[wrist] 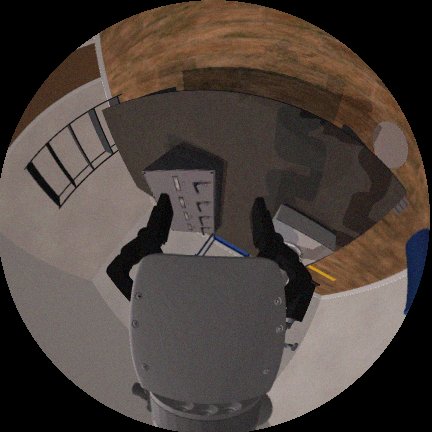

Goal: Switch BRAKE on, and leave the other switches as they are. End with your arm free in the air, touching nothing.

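Frame: origin at the arm's base, x ahead, y left, z up, level; centimetres.
Where they show: gripper, fingertip midpoint: (211,203).
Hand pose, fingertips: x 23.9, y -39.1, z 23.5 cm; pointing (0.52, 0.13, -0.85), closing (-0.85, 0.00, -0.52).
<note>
After its pixels a point has its place.
The switch panel (159,181) @[x 56.9, y -12.7, z 9.6 cm] is a grey box with a sloped face, left of the middle in the wrist view. Its face carries a column of several dark lever switches (200,187) @[x 42.4, y -10.3, z 1.8 cm] beside a column of small pale label plates (176,183) @[x 50.7, y -11.9, z 6.3 cm]. The labels are too small to read, so I cannot tell which switch is BRAKE or how each is set. My gripper (211,203) @[x 23.9, y -39.2, z 23.5 cm] is open with nothing between its fingers. Its left finger overlaps the panel's left edge in view, and its right finger shows to the right of the panel, over the dark table.
The dark table (240,130) @[x 33.6, y -33.6, z -6.8 cm] bears the panel. A grey block-like base (306,226) @[x 0.9, y -14.6, z -2.8 cm] stands on it at the right, partly behind the right finger. A blue-edged frame (231,245) shows below the panel. A black rack (73,185) is at the far left, by the wall.
</note>
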